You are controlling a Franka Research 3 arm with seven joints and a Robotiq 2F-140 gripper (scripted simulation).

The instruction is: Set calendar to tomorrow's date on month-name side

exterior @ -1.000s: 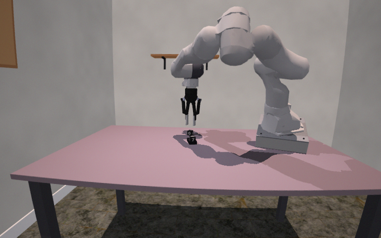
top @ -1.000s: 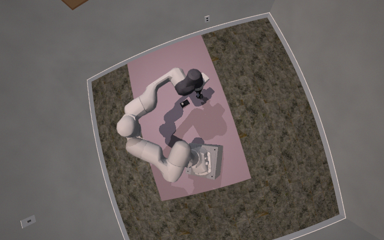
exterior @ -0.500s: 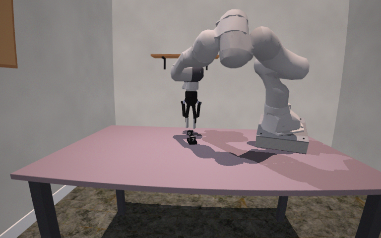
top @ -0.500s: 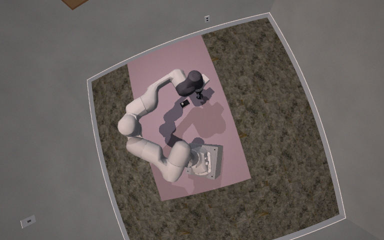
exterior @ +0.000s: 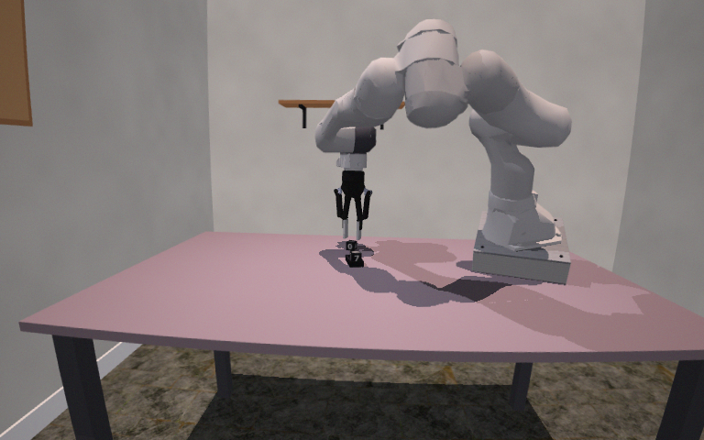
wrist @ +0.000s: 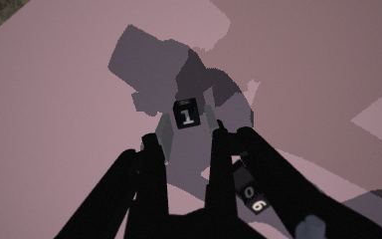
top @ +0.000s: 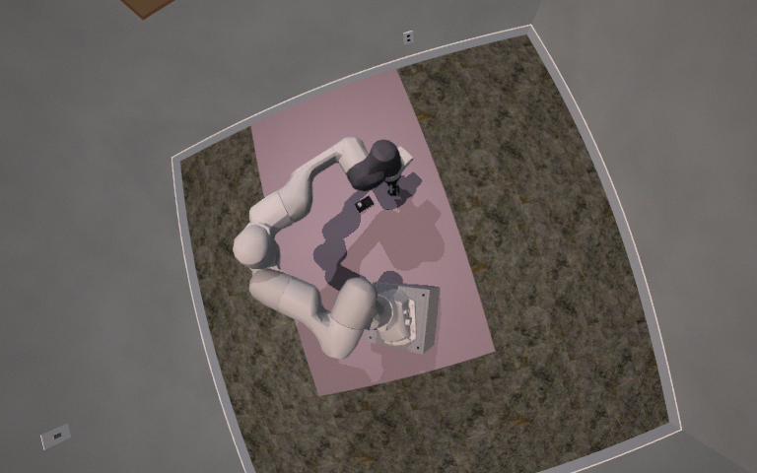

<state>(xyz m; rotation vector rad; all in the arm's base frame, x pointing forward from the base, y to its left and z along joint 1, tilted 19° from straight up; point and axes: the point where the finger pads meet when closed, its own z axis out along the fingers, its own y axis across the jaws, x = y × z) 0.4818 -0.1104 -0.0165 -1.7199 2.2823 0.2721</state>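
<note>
My hand is 6 cm above the black digit cube. Round my hand: black calendar tray (15 cm to the left, 6 cm below, 3 cm behind).
</note>
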